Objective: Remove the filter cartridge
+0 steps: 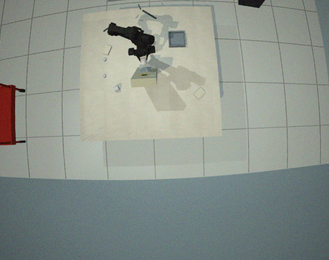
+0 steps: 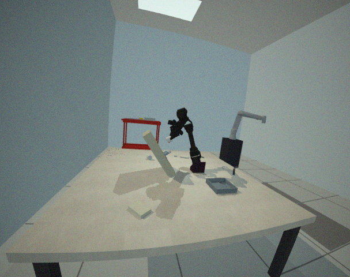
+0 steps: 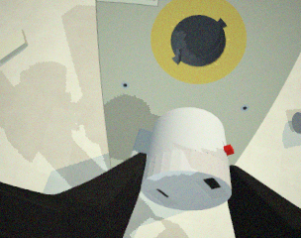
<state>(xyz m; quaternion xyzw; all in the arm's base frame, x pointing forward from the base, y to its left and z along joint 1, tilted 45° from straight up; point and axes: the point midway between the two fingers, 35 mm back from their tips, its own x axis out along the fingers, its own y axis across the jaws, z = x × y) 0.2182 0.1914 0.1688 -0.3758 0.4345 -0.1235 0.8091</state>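
Now: gripper tip 34 cm past the grey tray, 26 cm to the right of it and 25 cm above it. Round my gripper tip: service panel (11 cm below, 7 cm ahead, 1 cm to the left); then filter cartridge (right at my gripper tip).
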